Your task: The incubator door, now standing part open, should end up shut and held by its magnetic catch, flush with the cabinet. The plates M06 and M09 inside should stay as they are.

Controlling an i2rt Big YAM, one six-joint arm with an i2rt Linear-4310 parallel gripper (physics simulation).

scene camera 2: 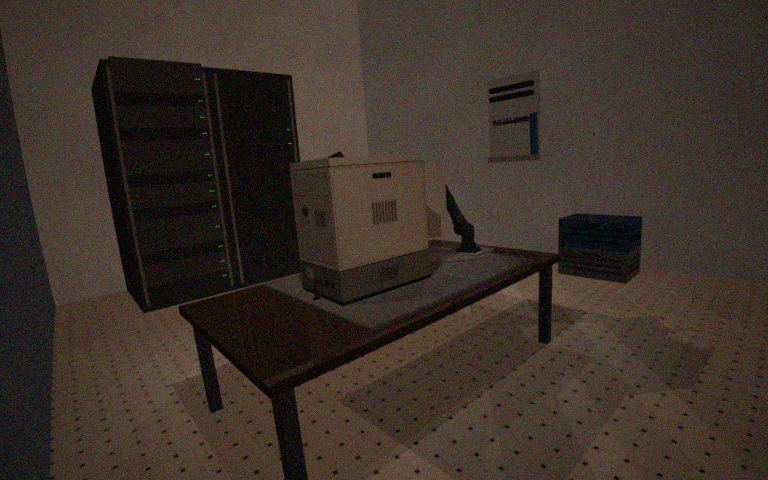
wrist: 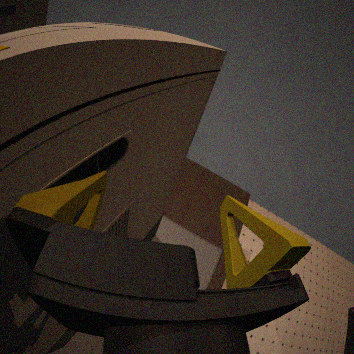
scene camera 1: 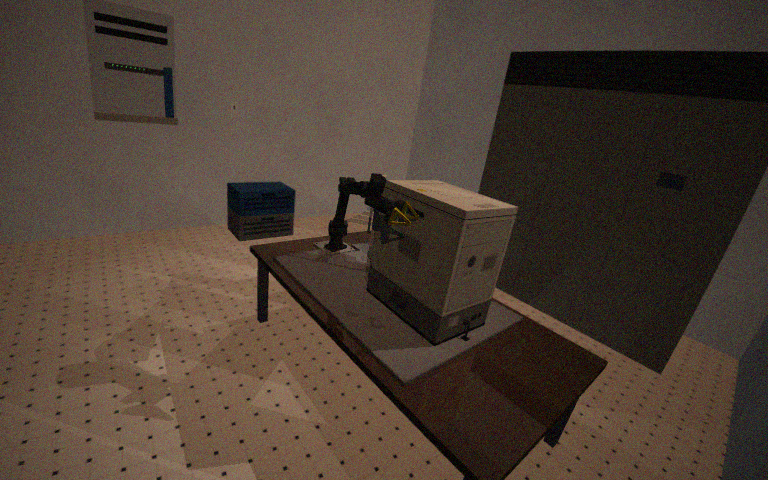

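Pixels of known places: gripper, between the fingertips: [wrist: 167, 190] [scene camera 1: 414, 221]; arm's base, origin of its link: [scene camera 2: 468, 250] [scene camera 1: 335, 247].
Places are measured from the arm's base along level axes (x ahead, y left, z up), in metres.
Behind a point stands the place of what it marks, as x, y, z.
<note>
The incubator is a cream cabinet [scene camera 1: 421, 254] @(0.791, -0.283, 0.325) [scene camera 2: 353, 226] @(0.933, 0.017, 0.294) [wrist: 150, 110] @(0.790, -0.281, 0.495) on a grey base. Its door [scene camera 2: 433, 224] @(0.333, -0.014, 0.206) stands part open, showing as a narrow panel beyond the cabinet's right edge in scene camera 2. In scene camera 1 the arm largely covers the door's area, and I cannot make the door out in the wrist view. Plates M06 and M09 are hidden inside. My gripper [scene camera 1: 408, 211] @(0.755, -0.318, 0.456) [wrist: 167, 190] @(0.755, -0.318, 0.456) is open and empty, beside the upper part of the cabinet's long side wall. Its left finger appears near the dark handle slot; I cannot tell whether it touches.
The cabinet stands on a grey mat [scene camera 1: 396, 365] @(0.923, -0.513, 0.001) [scene camera 2: 368, 316] @(1.041, 0.158, 0.001) on a brown table [scene camera 1: 509, 407] @(1.285, -0.362, -0.012) [scene camera 2: 254, 333] @(1.330, -0.102, -0.012). The arm's base [scene camera 1: 335, 246] @(0.029, -0.029, 0.024) [scene camera 2: 468, 247] @(0.036, 0.021, 0.029) is at the table's far end. A blue and grey crate stack [scene camera 1: 261, 209] [scene camera 2: 600, 247] stands beyond it. Dark racks [scene camera 2: 101, 169] stand behind.
</note>
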